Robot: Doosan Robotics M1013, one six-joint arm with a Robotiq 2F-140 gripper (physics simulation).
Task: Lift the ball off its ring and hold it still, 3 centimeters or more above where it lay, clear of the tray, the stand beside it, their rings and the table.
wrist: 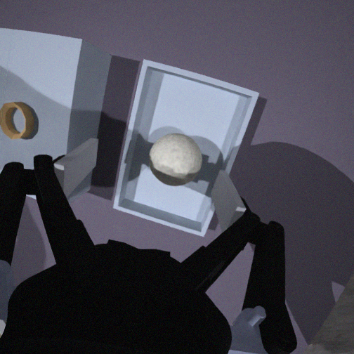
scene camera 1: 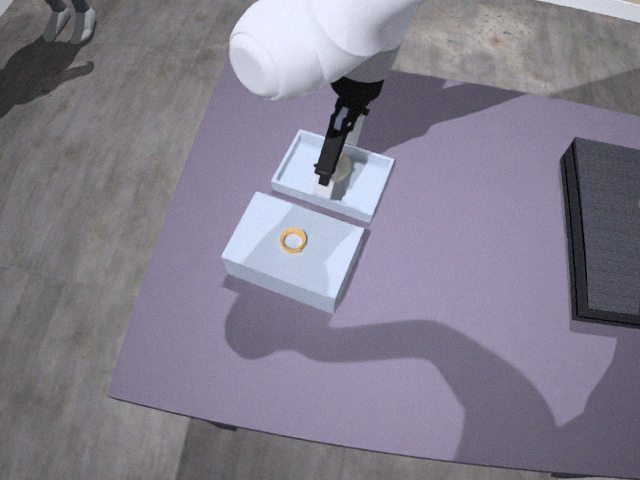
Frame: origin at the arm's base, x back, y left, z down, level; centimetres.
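Seen in the pictures: gripper, fingertip midpoint: (scene camera 1: 335,166).
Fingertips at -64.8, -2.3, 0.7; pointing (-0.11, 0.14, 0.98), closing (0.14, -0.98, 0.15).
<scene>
Offsets run from my fingertips to a thing's top centre, as dx, dy, dz. "*": to the spot under its first point. Level surfaces: height alone.
The cream ball @[-0.6, -1.6, -1.0] (scene camera 1: 343,167) (wrist: 176,159) rests inside the shallow pale blue tray @[* -8.3, -4.6, +5.8] (scene camera 1: 297,157) (wrist: 192,97). Its own ring under it is hidden. My gripper (scene camera 1: 340,159) (wrist: 157,167) is open and empty. In the scene view its near finger hangs over the tray and partly covers the ball. In the wrist view the ball shows between the two finger lines, slightly beyond the pads and nearer the right one. The pale blue stand (scene camera 1: 248,227) (wrist: 40,60) is beside the tray, with an empty orange ring @[* -5.0, +16.8, -1.6] (scene camera 1: 282,240) (wrist: 31,120) on its top.
The purple table @[dz +6.1] (scene camera 1: 465,232) (wrist: 300,75) carries the tray and stand, with a narrow gap between them. The stand is taller than the tray. A dark grey, black-edged slab (scene camera 1: 610,222) lies at the right in the scene view. The arm's shadow crosses the table.
</scene>
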